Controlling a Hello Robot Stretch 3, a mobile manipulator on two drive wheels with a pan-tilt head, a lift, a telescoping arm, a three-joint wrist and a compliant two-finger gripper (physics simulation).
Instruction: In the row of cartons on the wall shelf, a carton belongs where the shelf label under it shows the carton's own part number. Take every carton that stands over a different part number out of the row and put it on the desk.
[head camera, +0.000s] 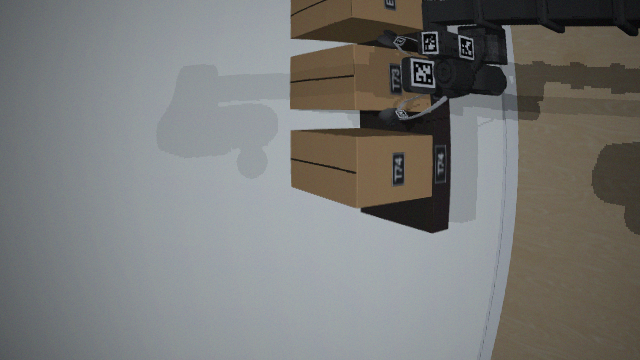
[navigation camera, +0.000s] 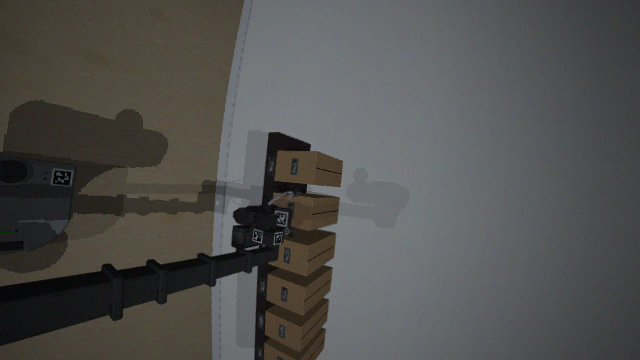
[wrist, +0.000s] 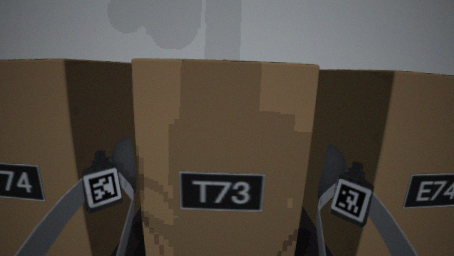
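Pixels of known places: gripper, fingertip midpoint: (head camera: 382, 76) (navigation camera: 296, 212) (wrist: 228, 161); robot's base at its link origin: (navigation camera: 12, 170).
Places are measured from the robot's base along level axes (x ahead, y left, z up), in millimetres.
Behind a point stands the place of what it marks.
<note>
A brown carton marked T73 (head camera: 340, 78) @(x -10, y -738, z 872 mm) (navigation camera: 312, 211) @(x -4, y -698, z 872 mm) (wrist: 225, 123) @(x -16, y -693, z 832 mm) stands in the row on the dark wall shelf (head camera: 429, 210) @(x 238, y -684, z 692 mm) (navigation camera: 273, 143) @(x 236, y -672, z 674 mm). My gripper (head camera: 386, 76) @(x -18, y -710, z 800 mm) (navigation camera: 291, 212) @(x -18, y -710, z 800 mm) (wrist: 228, 161) @(x -18, y -710, z 800 mm) is open, with one finger in the gap on each side of this carton. The fingers do not press on it. The shelf label under it is hidden by my wrist. On one side stands a carton marked T74 (head camera: 358, 168) @(x 142, y -684, z 869 mm) (navigation camera: 308, 167) @(x 150, y -683, z 843 mm) (wrist: 32, 141) @(x 121, y -684, z 815 mm) over a shelf label T74 (head camera: 440, 163) @(x 144, y -676, z 677 mm). On the other side stands a carton marked E74 (head camera: 353, 18) @(x -127, y -707, z 864 mm) (wrist: 422, 141) @(x -160, y -702, z 823 mm).
My telescoping arm (head camera: 536, 11) @(x -94, y -272, z 922 mm) (navigation camera: 157, 278) @(x -92, y -167, z 918 mm) reaches across the wooden floor (head camera: 573, 223) @(x 374, y -626, z 0 mm) to the shelf. Several more cartons (navigation camera: 296, 288) @(x -305, y -711, z 836 mm) continue the row past the E74 carton. The grey wall (head camera: 133, 246) @(x 316, y -927, z 1251 mm) is behind the shelf.
</note>
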